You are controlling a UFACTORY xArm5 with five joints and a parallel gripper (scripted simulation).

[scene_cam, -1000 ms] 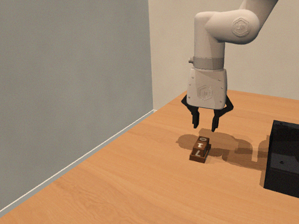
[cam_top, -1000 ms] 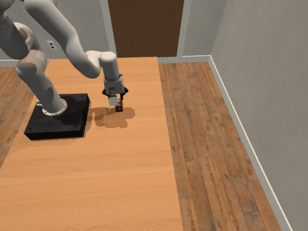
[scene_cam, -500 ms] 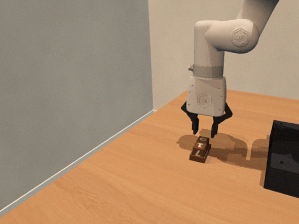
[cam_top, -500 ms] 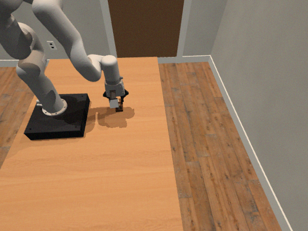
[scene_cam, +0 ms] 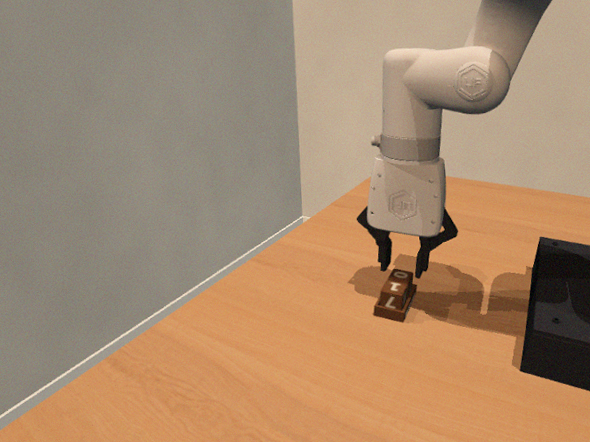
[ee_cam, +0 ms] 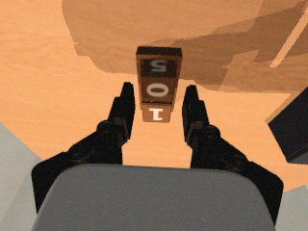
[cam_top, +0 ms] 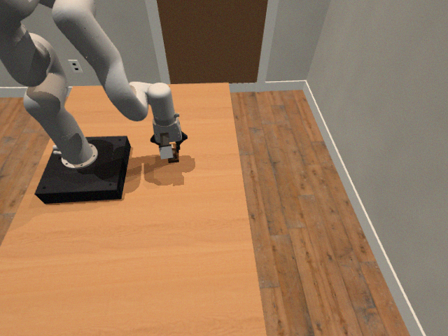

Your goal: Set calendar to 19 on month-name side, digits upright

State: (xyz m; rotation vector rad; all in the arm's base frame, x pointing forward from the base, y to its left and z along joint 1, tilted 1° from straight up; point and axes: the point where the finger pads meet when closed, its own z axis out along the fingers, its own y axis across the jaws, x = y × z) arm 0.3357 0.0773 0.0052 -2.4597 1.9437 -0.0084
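The brown date cube is 4 cm below my hand. Also, from my hand: tray (2 cm to the left, 6 cm below).
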